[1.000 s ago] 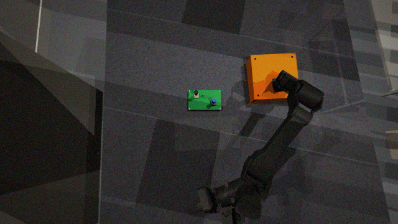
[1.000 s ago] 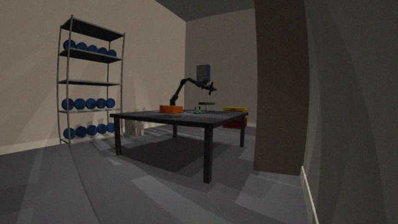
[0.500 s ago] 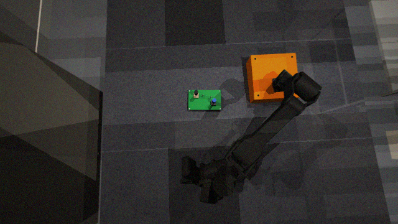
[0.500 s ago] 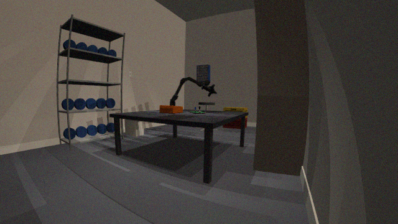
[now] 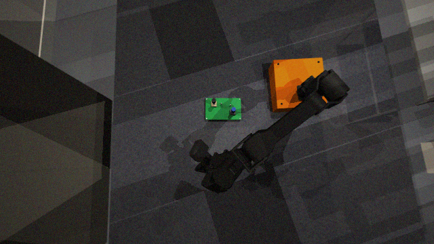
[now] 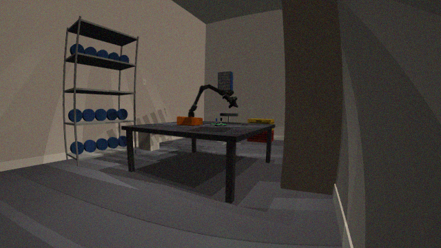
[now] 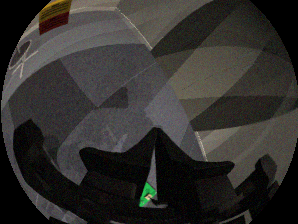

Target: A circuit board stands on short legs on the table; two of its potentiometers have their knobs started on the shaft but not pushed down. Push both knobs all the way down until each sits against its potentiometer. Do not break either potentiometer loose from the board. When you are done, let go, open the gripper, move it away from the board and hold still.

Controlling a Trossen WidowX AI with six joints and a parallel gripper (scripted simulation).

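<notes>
The blue knob is 170 mm behind my gripper tip, 230 mm to the right of it and 150 mm below it. The rest, counted from my gripper tip: dark knob 90 mm behind, 270 mm to the right, 140 mm below.
</notes>
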